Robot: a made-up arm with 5 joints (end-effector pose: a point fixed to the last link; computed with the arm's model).
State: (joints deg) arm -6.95 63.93 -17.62 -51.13 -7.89
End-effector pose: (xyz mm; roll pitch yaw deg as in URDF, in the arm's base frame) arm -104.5 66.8 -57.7 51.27 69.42 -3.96
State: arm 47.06 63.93 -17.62 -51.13 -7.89
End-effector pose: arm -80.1 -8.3 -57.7 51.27 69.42 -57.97
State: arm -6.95 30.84 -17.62 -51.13 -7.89
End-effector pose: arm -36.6 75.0 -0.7 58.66 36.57 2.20
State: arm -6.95 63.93 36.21 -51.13 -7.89
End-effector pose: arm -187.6 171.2 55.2 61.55 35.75 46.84
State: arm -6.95 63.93 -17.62 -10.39 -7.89
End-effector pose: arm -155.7 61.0 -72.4 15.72 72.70 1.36
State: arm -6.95 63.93 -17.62 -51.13 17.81
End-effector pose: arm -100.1 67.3 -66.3 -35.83 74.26 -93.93
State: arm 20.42 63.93 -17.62 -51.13 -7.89
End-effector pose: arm -83.1 31.7 -57.7 51.27 69.42 -31.33
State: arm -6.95 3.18 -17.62 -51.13 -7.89
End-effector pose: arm -11.5 78.1 69.7 60.89 8.99 3.09
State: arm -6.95 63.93 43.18 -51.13 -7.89
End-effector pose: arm -206.8 176.3 67.6 59.97 31.43 51.27
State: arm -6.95 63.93 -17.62 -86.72 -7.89
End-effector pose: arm -66.8 41.9 -44.4 79.55 67.77 -11.65
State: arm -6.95 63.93 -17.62 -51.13 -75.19
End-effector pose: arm -124.5 55.8 -50.1 77.21 6.21 31.54
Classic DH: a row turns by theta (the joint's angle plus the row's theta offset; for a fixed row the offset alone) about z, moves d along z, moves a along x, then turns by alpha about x. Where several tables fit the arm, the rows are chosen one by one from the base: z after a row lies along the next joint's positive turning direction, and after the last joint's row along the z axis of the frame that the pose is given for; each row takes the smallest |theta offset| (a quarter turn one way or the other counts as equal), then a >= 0, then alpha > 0; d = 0 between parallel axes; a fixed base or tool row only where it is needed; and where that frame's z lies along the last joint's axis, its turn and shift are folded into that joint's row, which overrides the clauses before.
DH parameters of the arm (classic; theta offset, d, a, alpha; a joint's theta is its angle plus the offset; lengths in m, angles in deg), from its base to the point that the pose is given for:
base (fixed): -1.83 0 -0.166 180
joint 1: -1.83 -0.0859 0.0066 90
joint 2: -44.01 -0.069 -0.0833 125.93
joint 3: 63.17 -0.0306 0.0922 -54.32
joint 4: 43.65 -0.18 0.0387 -89.47
joint 5: -18.52 0 0.0217 180
tool (fixed): -111.11 -0.0506 0 0

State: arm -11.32 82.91 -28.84 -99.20 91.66
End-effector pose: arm -132.9 -14.3 -114.6 -75.08 -8.54 162.98
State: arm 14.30 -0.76 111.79 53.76 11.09
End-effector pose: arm -150.3 133.4 -43.6 -140.58 -12.23 83.09
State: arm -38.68 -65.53 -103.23 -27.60 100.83
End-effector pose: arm 110.4 105.5 102.4 -118.92 60.95 -179.05
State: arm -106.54 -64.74 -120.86 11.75 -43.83
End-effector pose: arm -182.2 257.0 43.0 78.48 -15.71 114.86
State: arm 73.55 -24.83 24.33 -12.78 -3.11
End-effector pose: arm -10.6 -48.3 71.0 -13.12 -34.73 -50.46
